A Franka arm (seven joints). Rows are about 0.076 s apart.
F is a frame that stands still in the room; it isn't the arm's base.
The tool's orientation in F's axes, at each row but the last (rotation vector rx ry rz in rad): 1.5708, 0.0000, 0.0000; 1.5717, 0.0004, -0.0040; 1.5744, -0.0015, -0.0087; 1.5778, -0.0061, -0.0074; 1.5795, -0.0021, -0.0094; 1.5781, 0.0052, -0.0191; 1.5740, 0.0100, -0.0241; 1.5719, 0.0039, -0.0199
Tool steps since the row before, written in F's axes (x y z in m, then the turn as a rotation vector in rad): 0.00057, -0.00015, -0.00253, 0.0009, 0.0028, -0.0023; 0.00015, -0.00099, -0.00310, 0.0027, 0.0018, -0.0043; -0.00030, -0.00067, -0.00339, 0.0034, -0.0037, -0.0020; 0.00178, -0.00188, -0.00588, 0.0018, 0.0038, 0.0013; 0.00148, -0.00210, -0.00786, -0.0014, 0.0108, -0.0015; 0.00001, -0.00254, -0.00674, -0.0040, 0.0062, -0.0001; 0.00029, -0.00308, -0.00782, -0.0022, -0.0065, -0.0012; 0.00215, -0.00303, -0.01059, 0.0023, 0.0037, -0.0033
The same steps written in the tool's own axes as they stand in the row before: 0.00057, -0.00253, 0.00015, 0.0009, -0.0023, -0.0028; 0.00016, -0.00310, 0.00099, 0.0027, -0.0043, -0.0018; -0.00028, -0.00339, 0.00068, 0.0034, -0.0020, 0.0037; 0.00180, -0.00587, 0.00191, 0.0018, 0.0013, -0.0038; 0.00153, -0.00783, 0.00216, -0.0015, -0.0016, -0.0108; 0.00014, -0.00672, 0.00259, -0.0041, -0.0002, -0.0062; 0.00049, -0.00780, 0.00310, -0.0021, -0.0012, 0.0065; 0.00234, -0.01055, 0.00302, 0.0023, -0.0033, -0.0037
